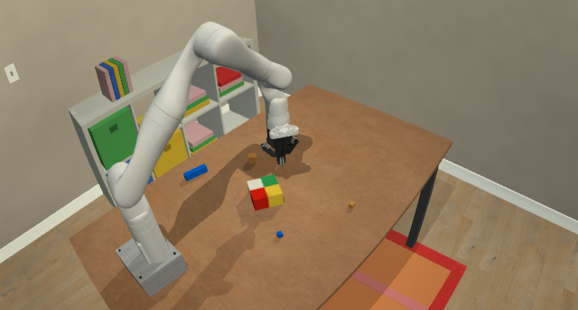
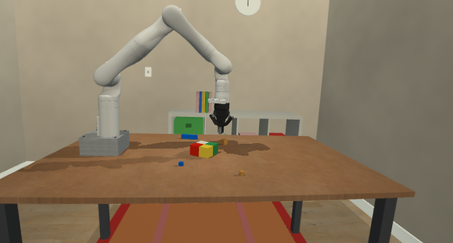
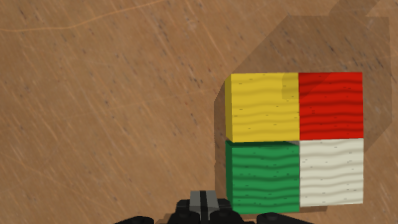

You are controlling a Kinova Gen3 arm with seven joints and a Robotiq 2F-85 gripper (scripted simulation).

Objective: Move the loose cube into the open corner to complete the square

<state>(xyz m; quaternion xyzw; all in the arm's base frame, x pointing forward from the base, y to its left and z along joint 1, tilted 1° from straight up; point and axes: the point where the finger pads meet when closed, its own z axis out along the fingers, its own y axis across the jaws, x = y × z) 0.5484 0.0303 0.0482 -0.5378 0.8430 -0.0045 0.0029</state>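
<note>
Right now the green cube is 4 cm behind my hand, 2 cm to the left of it and 10 cm below it. From my hand the other things lie so: red cube (12 cm behind, 1 cm to the right, 10 cm below); then white cube (9 cm behind, 4 cm to the left, 10 cm below); then yellow cube (7 cm behind, 3 cm to the right, 10 cm below).
</note>
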